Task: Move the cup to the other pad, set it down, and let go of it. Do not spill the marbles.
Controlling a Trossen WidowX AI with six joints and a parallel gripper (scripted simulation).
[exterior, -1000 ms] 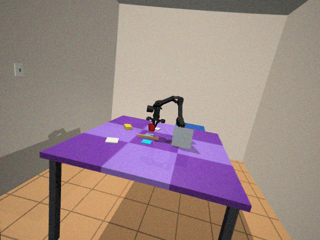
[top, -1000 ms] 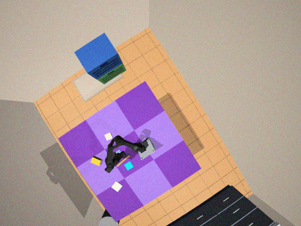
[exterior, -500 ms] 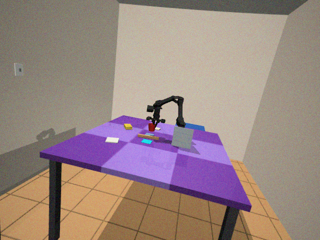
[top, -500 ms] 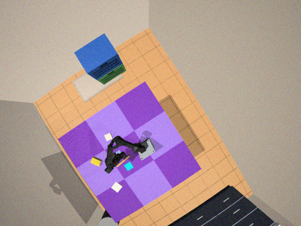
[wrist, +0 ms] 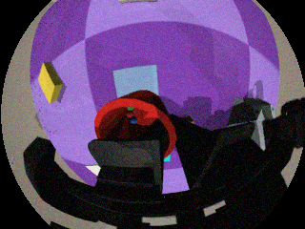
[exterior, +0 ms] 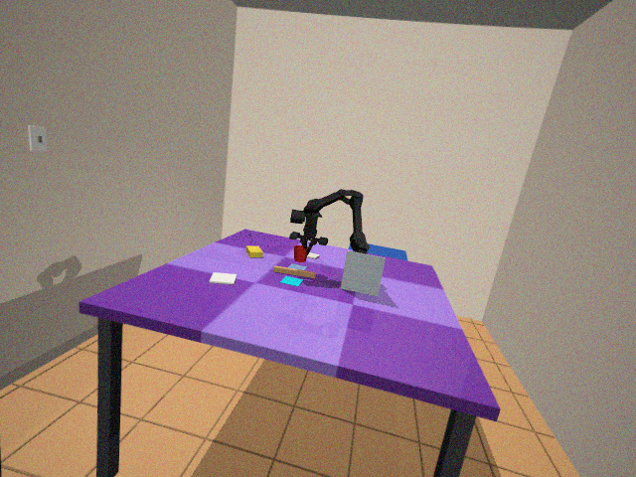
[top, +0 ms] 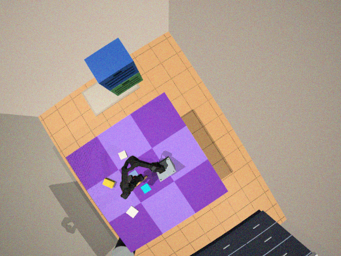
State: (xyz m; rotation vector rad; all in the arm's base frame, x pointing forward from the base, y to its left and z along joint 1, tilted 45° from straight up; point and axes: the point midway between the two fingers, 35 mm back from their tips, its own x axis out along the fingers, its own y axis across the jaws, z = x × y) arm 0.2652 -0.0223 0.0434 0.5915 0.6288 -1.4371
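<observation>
Now: gripper tip 1 cm short of the cyan pad, 17 cm to the right of it and 10 cm above it. Round my gripper tip: red cup 3 cm ahead; light blue pad 5 cm ahead, 2 cm to the right, 10 cm below; wooden bar 3 cm ahead, 7 cm to the left, 9 cm below.
</observation>
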